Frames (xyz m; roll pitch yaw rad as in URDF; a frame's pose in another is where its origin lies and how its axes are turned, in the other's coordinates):
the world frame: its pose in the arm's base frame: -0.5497 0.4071 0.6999 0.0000 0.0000 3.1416
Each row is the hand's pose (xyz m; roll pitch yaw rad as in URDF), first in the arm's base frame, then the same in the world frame.
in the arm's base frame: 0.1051 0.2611 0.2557 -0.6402 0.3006 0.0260
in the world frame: -0.6548 0.1460 -0.4442 -0.6402 0.3006 -3.1156
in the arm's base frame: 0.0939 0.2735 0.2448 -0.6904 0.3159 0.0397
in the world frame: -0.6436 0.1336 -0.4551 -0.6904 0.3159 -3.1019
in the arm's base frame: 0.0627 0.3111 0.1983 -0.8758 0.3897 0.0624
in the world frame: -0.6124 0.0960 -0.5016 -0.8758 0.3897 -3.0792
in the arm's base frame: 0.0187 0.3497 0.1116 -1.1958 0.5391 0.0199
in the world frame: -0.5684 0.0574 -0.5883 -1.1958 0.5391 -3.1217
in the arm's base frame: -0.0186 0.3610 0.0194 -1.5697 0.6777 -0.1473
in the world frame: -0.5311 0.0461 -0.6805 -1.5697 0.6777 2.9943
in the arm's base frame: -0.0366 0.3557 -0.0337 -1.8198 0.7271 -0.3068
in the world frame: -0.5131 0.0514 -0.7336 -1.8198 0.7271 2.8348
